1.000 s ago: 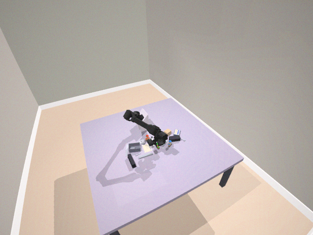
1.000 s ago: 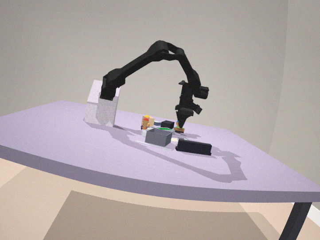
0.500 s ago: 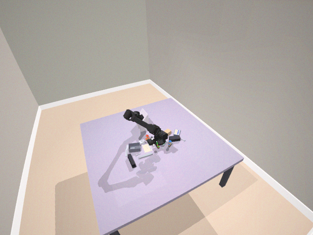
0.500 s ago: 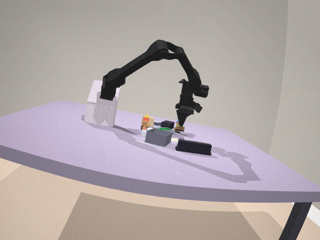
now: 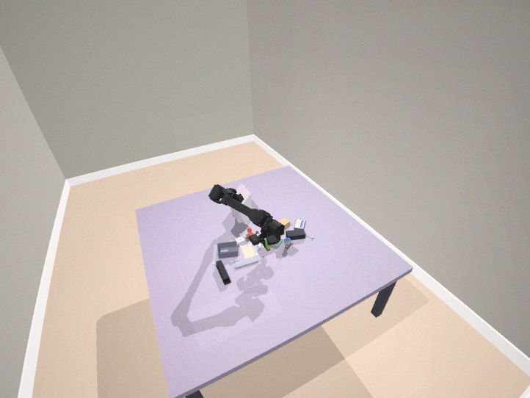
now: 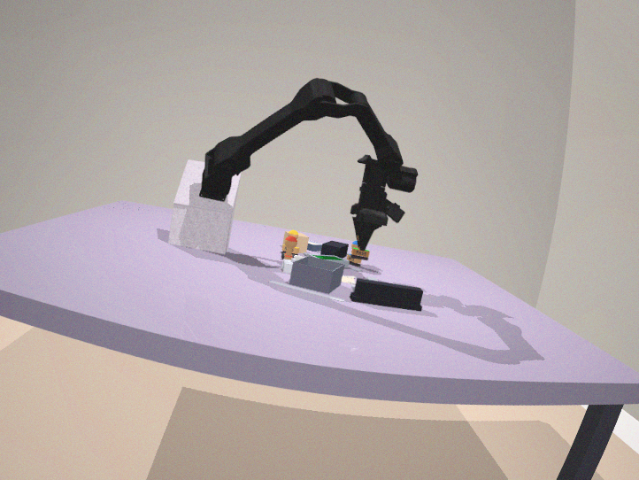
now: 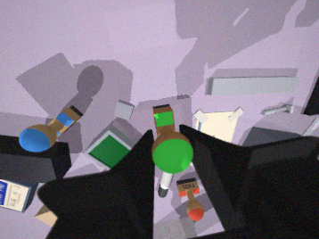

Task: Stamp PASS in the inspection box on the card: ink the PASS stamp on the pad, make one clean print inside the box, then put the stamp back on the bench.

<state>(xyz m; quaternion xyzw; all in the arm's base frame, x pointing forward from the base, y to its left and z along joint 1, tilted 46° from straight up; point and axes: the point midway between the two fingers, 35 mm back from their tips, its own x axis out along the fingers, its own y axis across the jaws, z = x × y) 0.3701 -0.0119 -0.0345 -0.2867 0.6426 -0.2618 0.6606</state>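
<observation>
Right now my gripper tip is 70 mm to the right of the green ink pad, 70 mm past it and 60 mm above it. Also, from my gripper tip: blue-knobbed stamp: 130 mm to the left, 40 mm below, 10 mm ahead; green-knobbed stamp: right at my gripper tip; cream card: 90 mm to the right, 70 mm behind, 60 mm below.
</observation>
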